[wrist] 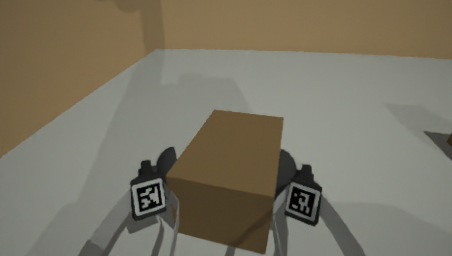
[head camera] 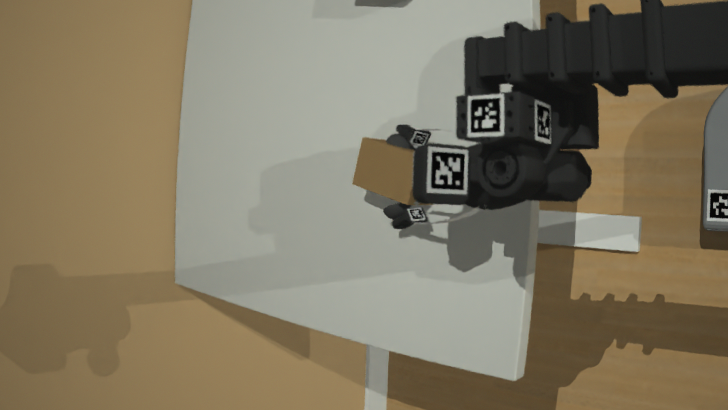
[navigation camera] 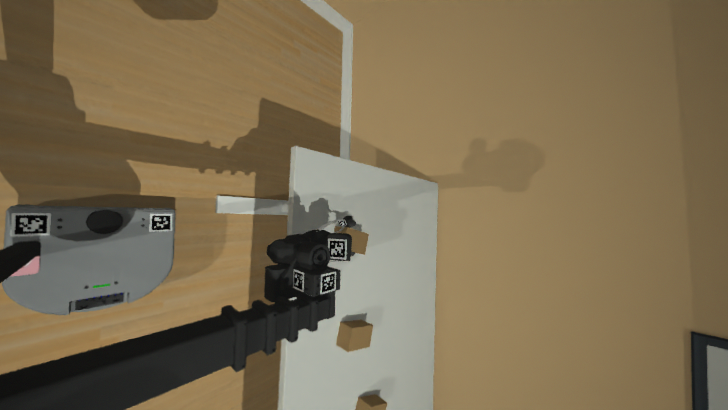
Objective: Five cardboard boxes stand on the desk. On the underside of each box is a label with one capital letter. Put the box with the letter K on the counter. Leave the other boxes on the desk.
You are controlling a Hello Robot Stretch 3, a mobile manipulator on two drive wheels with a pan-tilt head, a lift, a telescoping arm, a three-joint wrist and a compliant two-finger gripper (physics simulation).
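Seen in the pictures: gripper, fingertip midpoint: (head camera: 392, 177); robot's base at its link origin: (navigation camera: 105, 220).
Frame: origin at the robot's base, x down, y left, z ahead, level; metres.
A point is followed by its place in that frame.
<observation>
A brown cardboard box (head camera: 383, 168) @(x -0.771, y -0.475, z -0.031 m) (navigation camera: 360, 241) @(x -0.771, y -0.490, z -0.031 m) (wrist: 225, 150) is at the end part of the white desk (head camera: 305, 91) @(x -0.720, y -0.674, z -0.153 m) (navigation camera: 397, 305) @(x -0.720, y -0.751, z -0.294 m) (wrist: 340, 90). My gripper (head camera: 398, 175) @(x -0.736, y -0.489, z -0.022 m) (wrist: 225, 166) @(x -0.736, y -0.489, z -0.022 m) is shut on this box, with one dark fingertip against each side. I cannot tell whether the box touches the desk. Its underside is hidden, and no letter shows. In the navigation camera, a second box (navigation camera: 355, 335) @(x -0.770, y -0.480, z -0.288 m) stands farther along the desk, and a third box (navigation camera: 371, 402) @(x -0.755, y -0.573, z -0.528 m) shows partly at the bottom edge. The counter does not show in these views.
The arm (head camera: 611, 56) @(x -0.936, y -0.145, z -0.096 m) (navigation camera: 203, 346) @(x -0.938, y -0.076, z -0.094 m) reaches over the desk's long edge. The robot's grey base (head camera: 715, 152) @(x -0.160, y -0.145, z -0.104 m) (navigation camera: 76, 269) @(x -0.159, y 0.050, z -0.133 m) stands on the wooden floor beside the desk. A tan wall (head camera: 91, 127) @(x -0.913, y -1.086, z -0.115 m) (navigation camera: 534, 254) @(x -1.094, y -1.086, z -0.090 m) runs along the desk's far side. A dark frame (navigation camera: 698, 371) @(x -1.442, y -1.063, z -0.338 m) shows at the lower right.
</observation>
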